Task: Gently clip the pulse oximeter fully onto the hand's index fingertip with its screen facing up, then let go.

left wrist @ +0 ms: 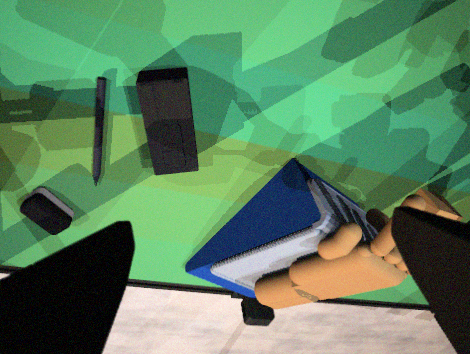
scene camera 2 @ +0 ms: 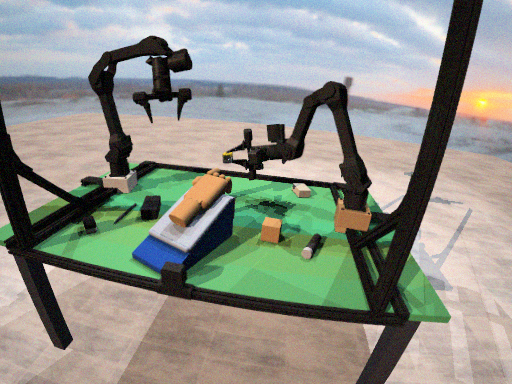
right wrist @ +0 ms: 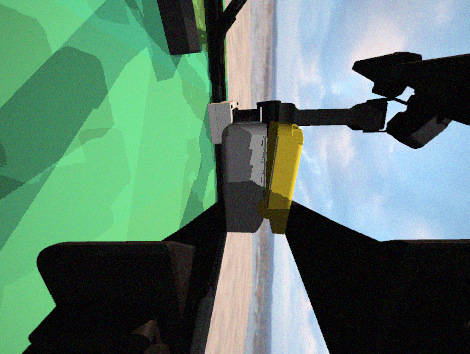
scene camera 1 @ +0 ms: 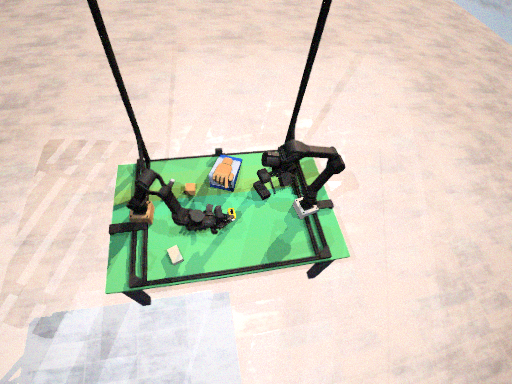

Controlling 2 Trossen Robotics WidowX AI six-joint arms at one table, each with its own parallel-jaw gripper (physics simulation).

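Seen in the pictures: left gripper, between the fingertips: [left wrist: 263, 227] [scene camera 2: 165, 122] [right wrist: 369, 67] [scene camera 1: 270, 178]; right gripper, between the fingertips: [scene camera 2: 227, 156] [right wrist: 254, 205] [scene camera 1: 233, 218]; left arm's base, origin of its link: [scene camera 2: 119, 174] [right wrist: 235, 120] [scene camera 1: 306, 204]; right arm's base, origin of its link: [scene camera 2: 354, 206] [scene camera 1: 140, 209].
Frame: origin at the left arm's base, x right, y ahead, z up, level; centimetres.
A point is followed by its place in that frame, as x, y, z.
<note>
The pulse oximeter [scene camera 1: 231, 213] @[3.3, 43.0, 10.9] [scene camera 2: 228, 157] @[3.7, 43.0, 9.4] [right wrist: 245, 172] @[4.5, 44.3, 9.0] has a yellow half above a grey half; scene camera 1 shows a dark patch on its yellow top. My right gripper [scene camera 2: 234, 158] @[1.5, 42.5, 9.1] [right wrist: 254, 205] @[1.5, 42.5, 9.1] is shut on its rear end and holds it level, well above the table. The tan hand [scene camera 1: 224, 171] @[28.7, 37.7, 9.8] [scene camera 2: 200, 195] @[34.6, 36.5, 7.5] [left wrist: 345, 272] @[28.3, 35.9, 9.5] lies on the blue and white wedge [scene camera 2: 212, 245] @[39.7, 40.0, -4.2] [left wrist: 255, 215] @[31.3, 29.2, -2.5], apart from the oximeter. One finger extends past the others; its tip is partly hidden in the left wrist view. My left gripper [scene camera 2: 165, 120] @[9.3, 21.7, 22.2] [left wrist: 263, 227] @[9.3, 21.7, 22.2] is open and empty, high above the table.
A black box [scene camera 1: 261, 190] @[18.0, 19.2, -2.4] [scene camera 2: 150, 207] @[22.8, 19.2, -2.5] [left wrist: 170, 120] @[18.0, 18.3, -2.4], a pen [scene camera 2: 125, 213] @[22.5, 10.5, -5.3] [left wrist: 100, 130] @[20.8, 10.6, -5.0] and a small dark object [scene camera 2: 89, 224] @[34.3, 4.6, -2.9] [left wrist: 47, 210] @[30.6, 3.8, -2.8] lie beside the wedge. An orange cube [scene camera 1: 190, 188] @[31.2, 56.5, -0.9] [scene camera 2: 271, 230] @[34.8, 55.9, -2.1], a dark cylinder [scene camera 2: 311, 246] @[40.7, 66.1, -3.4] and a cream block [scene camera 1: 175, 254] @[-1.9, 73.4, -2.9] [scene camera 2: 301, 190] @[2.3, 72.6, -2.9] also lie on the table.
</note>
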